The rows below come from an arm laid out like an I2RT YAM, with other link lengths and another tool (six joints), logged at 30 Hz.
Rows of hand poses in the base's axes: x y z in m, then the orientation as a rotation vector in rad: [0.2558, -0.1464, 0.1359, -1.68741, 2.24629, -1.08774]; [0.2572, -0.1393, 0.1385, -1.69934, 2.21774, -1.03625]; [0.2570, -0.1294, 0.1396, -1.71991, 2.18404, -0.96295]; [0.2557, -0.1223, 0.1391, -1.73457, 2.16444, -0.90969]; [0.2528, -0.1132, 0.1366, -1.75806, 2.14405, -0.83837]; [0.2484, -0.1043, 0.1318, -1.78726, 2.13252, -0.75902]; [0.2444, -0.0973, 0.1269, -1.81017, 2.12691, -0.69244]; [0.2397, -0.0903, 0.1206, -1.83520, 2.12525, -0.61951]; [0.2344, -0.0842, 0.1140, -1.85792, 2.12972, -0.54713]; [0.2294, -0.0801, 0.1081, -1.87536, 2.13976, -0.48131]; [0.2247, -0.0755, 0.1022, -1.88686, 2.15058, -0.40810]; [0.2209, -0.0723, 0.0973, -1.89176, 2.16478, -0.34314]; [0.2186, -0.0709, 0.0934, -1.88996, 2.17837, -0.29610]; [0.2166, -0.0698, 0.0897, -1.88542, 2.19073, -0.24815]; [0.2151, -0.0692, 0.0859, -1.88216, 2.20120, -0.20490]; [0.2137, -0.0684, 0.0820, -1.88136, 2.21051, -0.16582]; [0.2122, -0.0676, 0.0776, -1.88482, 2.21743, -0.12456]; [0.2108, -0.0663, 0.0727, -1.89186, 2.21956, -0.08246]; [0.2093, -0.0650, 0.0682, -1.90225, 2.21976, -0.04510]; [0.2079, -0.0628, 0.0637, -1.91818, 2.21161, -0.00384]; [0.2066, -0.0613, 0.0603, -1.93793, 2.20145, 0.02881]
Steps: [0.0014, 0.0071, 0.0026, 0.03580, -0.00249, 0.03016]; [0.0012, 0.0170, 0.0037, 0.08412, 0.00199, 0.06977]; [-0.0001, 0.0241, 0.0032, 0.11829, 0.00904, 0.09525]; [-0.0030, 0.0332, 0.0007, 0.16117, 0.02584, 0.12644]; [-0.0074, 0.0421, -0.0041, 0.20497, 0.05465, 0.15417]; [-0.0114, 0.0491, -0.0090, 0.24083, 0.08147, 0.17375]; [-0.0161, 0.0561, -0.0153, 0.27840, 0.11468, 0.19155]; [-0.0214, 0.0622, -0.0219, 0.31436, 0.15089, 0.20382]; [-0.0264, 0.0663, -0.0278, 0.34626, 0.18593, 0.20943]; [-0.0311, 0.0709, -0.0337, 0.38423, 0.22072, 0.21315]; [-0.0349, 0.0741, -0.0386, 0.41838, 0.25153, 0.21132]; [-0.0372, 0.0755, -0.0425, 0.44424, 0.27264, 0.20598]; [-0.0392, 0.0766, -0.0462, 0.47174, 0.29221, 0.20054]; [-0.0407, 0.0772, -0.0500, 0.49591, 0.31056, 0.19603]; [-0.0421, 0.0780, -0.0539, 0.51643, 0.32885, 0.19240]; [-0.0436, 0.0788, -0.0583, 0.53642, 0.34985, 0.19148]; [-0.0450, 0.0801, -0.0632, 0.55608, 0.37146, 0.19463]; [-0.0465, 0.0814, -0.0677, 0.57162, 0.39279, 0.19947]; [-0.0479, 0.0836, -0.0722, 0.58853, 0.41549, 0.21153]; [-0.0492, 0.0851, -0.0756, 0.59904, 0.43655, 0.22526]
